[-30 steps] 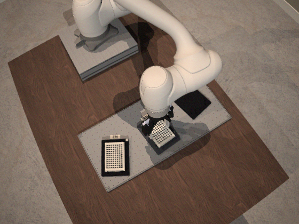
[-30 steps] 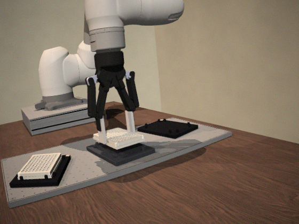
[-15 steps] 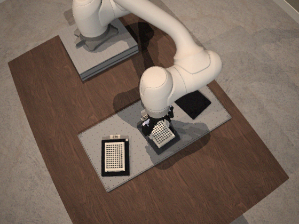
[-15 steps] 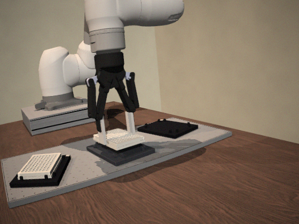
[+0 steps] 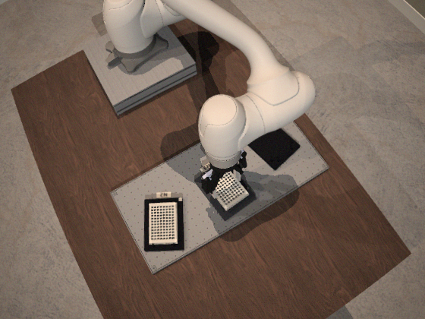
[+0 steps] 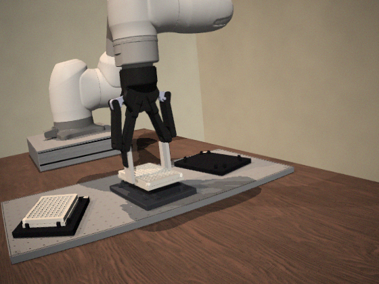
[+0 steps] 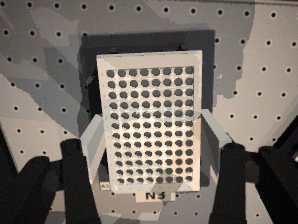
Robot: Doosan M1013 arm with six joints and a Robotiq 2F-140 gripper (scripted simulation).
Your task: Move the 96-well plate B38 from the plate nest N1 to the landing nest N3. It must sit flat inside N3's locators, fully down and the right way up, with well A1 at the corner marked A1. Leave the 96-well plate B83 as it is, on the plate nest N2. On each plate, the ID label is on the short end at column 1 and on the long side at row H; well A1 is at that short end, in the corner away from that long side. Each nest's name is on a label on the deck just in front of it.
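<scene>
Right now the dark grey landing nest N3 is 6 cm below my hand. Round my hand: N3 label: 10 cm behind, 6 cm below, 1 cm to the left; then N2 label: 15 cm to the right, 12 cm behind, 6 cm below; then white 96-well plate B38: 2 cm below.
</scene>
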